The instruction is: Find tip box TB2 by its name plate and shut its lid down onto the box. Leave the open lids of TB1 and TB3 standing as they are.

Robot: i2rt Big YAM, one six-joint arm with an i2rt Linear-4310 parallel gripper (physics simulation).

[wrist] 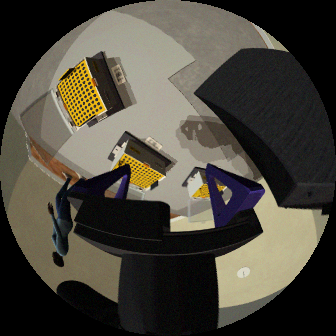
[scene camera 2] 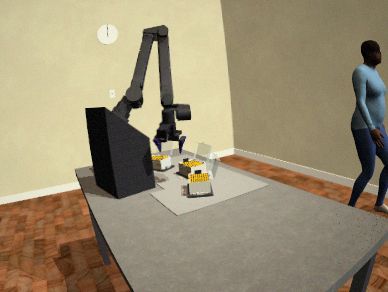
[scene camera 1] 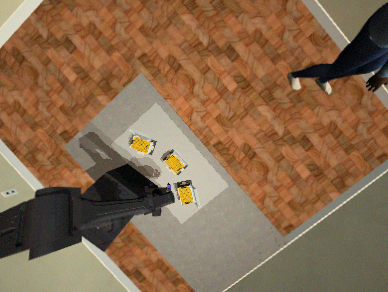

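Seen in the pictures: gripper, fingertip midpoint: (wrist: 167, 167) (scene camera 2: 170, 152) (scene camera 1: 160, 183); arm's base, link origin: (scene camera 2: 116, 120).
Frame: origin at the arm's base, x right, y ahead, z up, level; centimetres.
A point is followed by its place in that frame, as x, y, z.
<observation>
TB2 (scene camera 1: 141, 145) {-26.0, 22.6, -26.9} (scene camera 2: 161, 162) (wrist: 201, 190) {-24.0, 24.5, -27.0}, white with yellow tips, is the far box, beyond TB3 from TB1. Its clear lid (wrist: 200, 211) {-30.9, 28.4, -22.0} stands open. TB3 (scene camera 1: 175, 163) {-3.7, 35.5, -26.9} (scene camera 2: 191, 166) {-0.5, 33.2, -27.1} (wrist: 142, 170) {-3.8, 32.5, -26.8} is the middle box, and TB1 (scene camera 1: 185, 195) {18.4, 29.3, -26.9} (scene camera 2: 199, 185) (wrist: 82, 93) {17.3, 28.7, -26.8} is the nearest in scene camera 2; their lids (scene camera 2: 203, 150) {-5.5, 42.0, -21.5} (scene camera 2: 214, 166) {26.0, 33.8, -20.7} stand open. The lettering on the name plates is blurred. My gripper (scene camera 1: 160, 188) {1.3, 23.0, -18.2} (scene camera 2: 170, 152) {1.3, 23.0, -18.2} (wrist: 167, 167) {1.3, 23.0, -18.2} is open and empty, above the boxes. In the wrist view a finger partly hides TB2.
A tall black block (scene camera 1: 117, 187) {-10.9, 6.1, -7.9} (scene camera 2: 120, 155) {8.9, -1.0, -14.1} (wrist: 265, 115) {4.1, 11.7, -15.3} stands beside the arm, left of the boxes in scene camera 2. The boxes stand on a pale mat (scene camera 1: 207, 182) {20.3, 46.0, -32.5} (scene camera 2: 232, 187) {23.4, 42.8, -32.6} on the grey table (scene camera 1: 235, 230) {61.6, 44.5, -32.9} (scene camera 2: 240, 235) {61.1, 25.9, -32.9}. A person (scene camera 1: 350, 55) (scene camera 2: 367, 105) is beyond the table.
</observation>
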